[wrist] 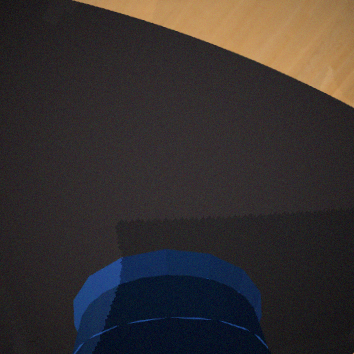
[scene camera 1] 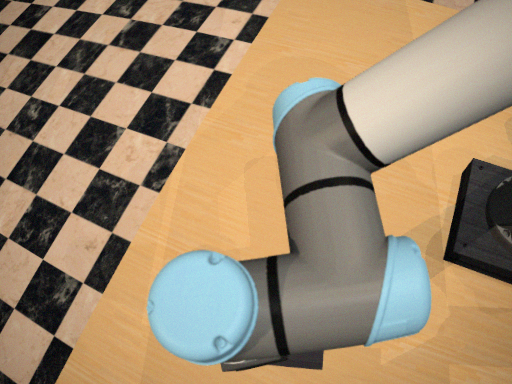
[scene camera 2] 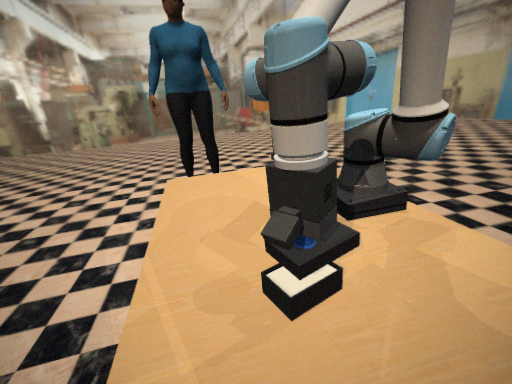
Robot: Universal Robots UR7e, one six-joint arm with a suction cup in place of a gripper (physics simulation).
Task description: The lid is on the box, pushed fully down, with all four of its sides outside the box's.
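Frame: origin at the arm's base, x ahead, y left, z up, level; millimetres.
Seen in the pictures: hand at its tool point: [wrist: 166, 278] [scene camera 2: 305, 248]; arm's base at its link origin: [scene camera 2: 361, 184].
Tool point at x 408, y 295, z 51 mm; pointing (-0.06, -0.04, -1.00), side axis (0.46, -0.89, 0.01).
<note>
Offsets run from my tool point to a thing's top centre. "*": to the spot under its first point. Level surfaces: height alone.
The suction cup, my gripper [scene camera 2: 305, 243] [wrist: 167, 300], is blue and is shut on the dark lid @[dx -19, dy -9, dz +20 mm] [scene camera 2: 327, 254] [wrist: 175, 150]. The lid hangs about level above the box in scene camera 2, its sides turned roughly like the box's. The open black box @[dx -10, dy -29, dz -65 mm] [scene camera 2: 315, 296] stands on the table, with a cream filling @[* dx +17, dy -9, dz -73 mm] [scene camera 2: 294, 284] inside. Its near walls and part of the filling show below the lid; its back part is hidden behind the lid. The lid is apart from the box's near rim. In scene camera 1 the arm hides the cup and most of what is below it.
The wooden table @[dz -113 mm] [scene camera 1: 190, 215] [scene camera 2: 200, 340] bears the arm's dark base plate [scene camera 1: 465, 215] [scene camera 2: 375, 204] behind the box, to the right in scene camera 2. A person in a blue top [scene camera 2: 180, 57] stands beyond the table. The chequered floor [scene camera 1: 100, 140] lies past the table's edge.
</note>
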